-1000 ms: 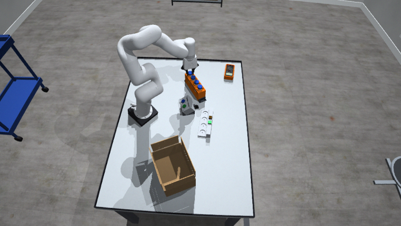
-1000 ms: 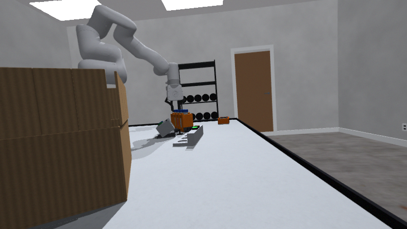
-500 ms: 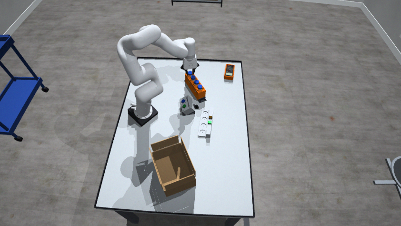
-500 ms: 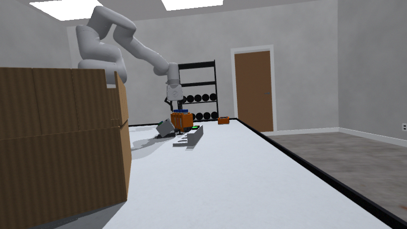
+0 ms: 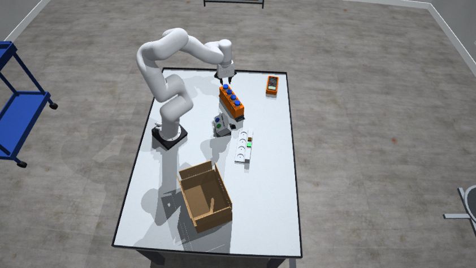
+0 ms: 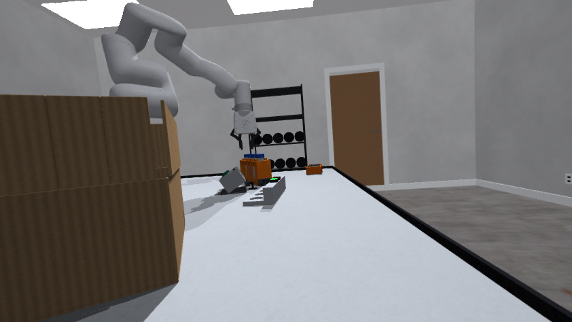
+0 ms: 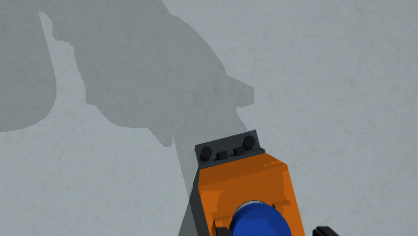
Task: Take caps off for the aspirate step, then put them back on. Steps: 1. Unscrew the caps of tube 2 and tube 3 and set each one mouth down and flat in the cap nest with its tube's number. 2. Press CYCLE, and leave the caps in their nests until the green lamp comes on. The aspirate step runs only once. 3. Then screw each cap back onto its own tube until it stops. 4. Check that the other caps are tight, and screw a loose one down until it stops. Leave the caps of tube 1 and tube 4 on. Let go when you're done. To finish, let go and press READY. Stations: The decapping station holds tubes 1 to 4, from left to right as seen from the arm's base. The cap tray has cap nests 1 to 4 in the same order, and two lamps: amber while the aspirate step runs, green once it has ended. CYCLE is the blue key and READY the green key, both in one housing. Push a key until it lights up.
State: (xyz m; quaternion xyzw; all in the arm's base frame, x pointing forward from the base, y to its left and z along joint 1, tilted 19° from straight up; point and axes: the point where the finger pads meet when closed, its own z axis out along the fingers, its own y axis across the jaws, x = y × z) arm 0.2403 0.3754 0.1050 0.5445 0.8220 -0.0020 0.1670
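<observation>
Now: the blue cap 50 mm below my hand, 40 mm to the right of it and 30 mm ahead of it. Also, from my hand: green key: 280 mm to the right, 100 mm below; blue key: 230 mm to the right, 100 mm below, 20 mm behind; grey key housing: 250 mm to the right, 110 mm below, 10 mm ahead.
</observation>
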